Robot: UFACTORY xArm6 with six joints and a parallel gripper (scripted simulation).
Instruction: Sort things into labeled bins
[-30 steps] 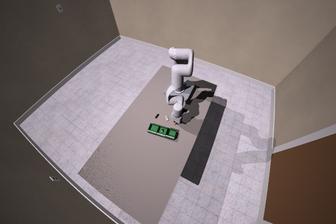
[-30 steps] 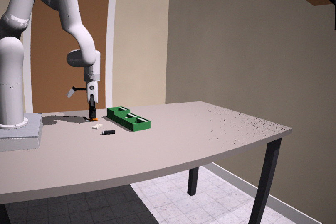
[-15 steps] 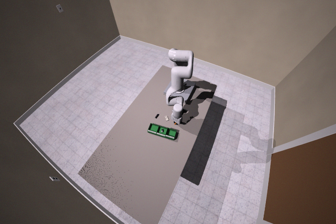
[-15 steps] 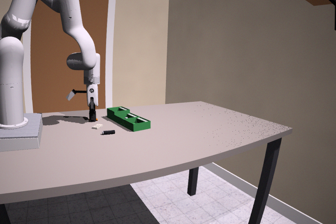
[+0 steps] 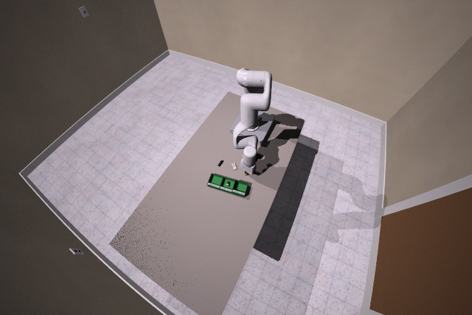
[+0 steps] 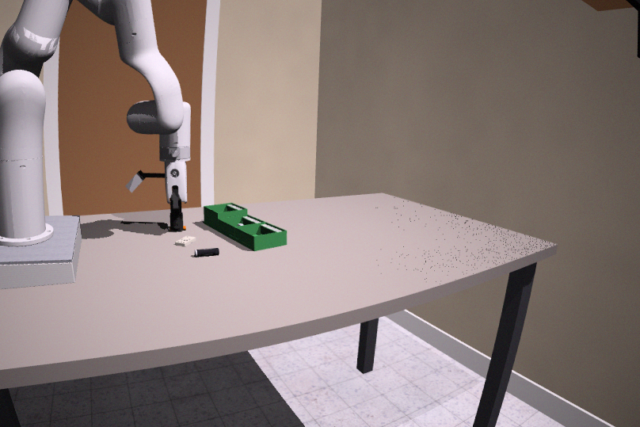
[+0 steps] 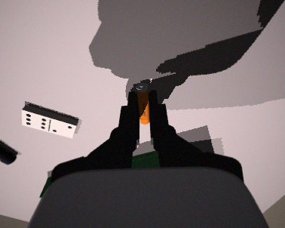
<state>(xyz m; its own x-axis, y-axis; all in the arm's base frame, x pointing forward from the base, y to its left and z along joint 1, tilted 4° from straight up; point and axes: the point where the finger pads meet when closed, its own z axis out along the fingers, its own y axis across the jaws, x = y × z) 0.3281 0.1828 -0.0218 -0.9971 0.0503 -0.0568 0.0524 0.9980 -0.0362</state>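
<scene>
My gripper is now 20 mm above the orange battery. From my hand the other things lie so: white domino (100 mm to the right, 20 mm below, 10 mm ahead); then silver nut (150 mm ahead, 50 mm to the right, 10 mm below); then black nut (140 mm ahead, 60 mm to the right, 10 mm below).
</scene>
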